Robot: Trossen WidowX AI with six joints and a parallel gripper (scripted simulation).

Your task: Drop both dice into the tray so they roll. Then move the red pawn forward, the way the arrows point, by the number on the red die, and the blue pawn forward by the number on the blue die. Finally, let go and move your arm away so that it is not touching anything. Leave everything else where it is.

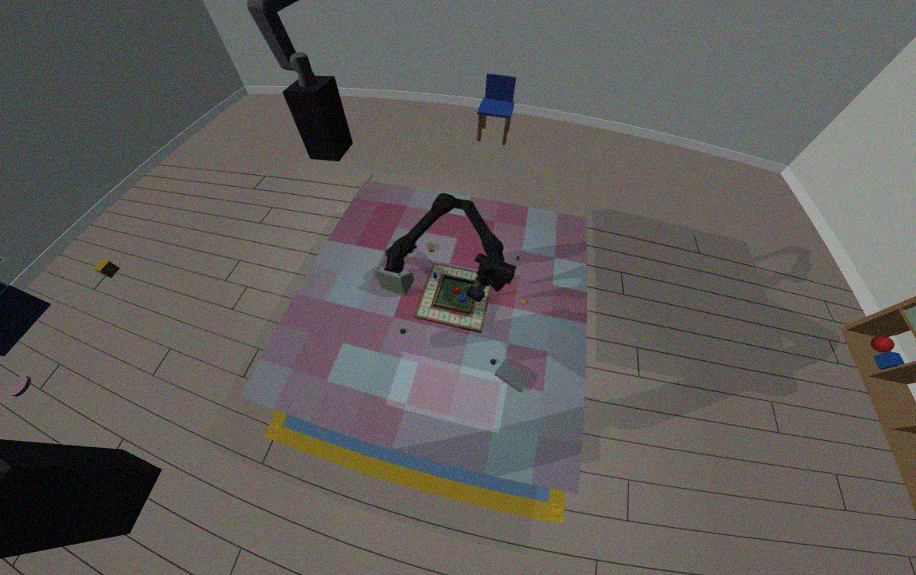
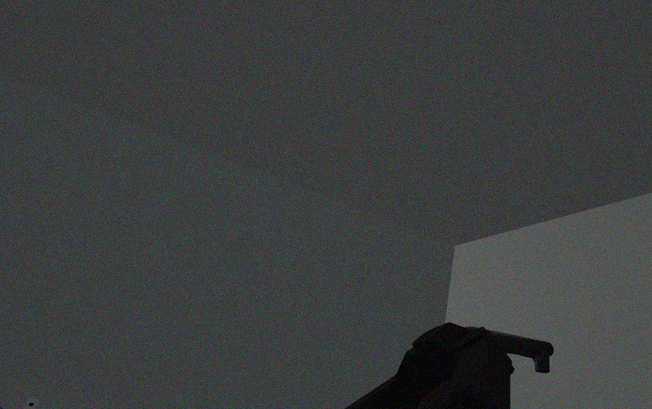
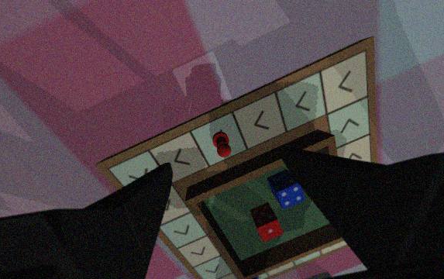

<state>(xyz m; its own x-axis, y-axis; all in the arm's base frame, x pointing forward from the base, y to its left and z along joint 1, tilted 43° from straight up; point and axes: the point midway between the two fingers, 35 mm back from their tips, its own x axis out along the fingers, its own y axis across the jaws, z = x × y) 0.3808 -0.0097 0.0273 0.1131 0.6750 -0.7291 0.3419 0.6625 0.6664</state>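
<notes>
Right now the red pawn is 30 mm below my gripper tip. Round my gripper tip: blue pawn: 220 mm behind, 50 mm to the left, 30 mm below; blue die: 80 mm behind, 40 mm to the right, 30 mm below; green tray: 110 mm behind, 50 mm below, 20 mm to the right.
</notes>
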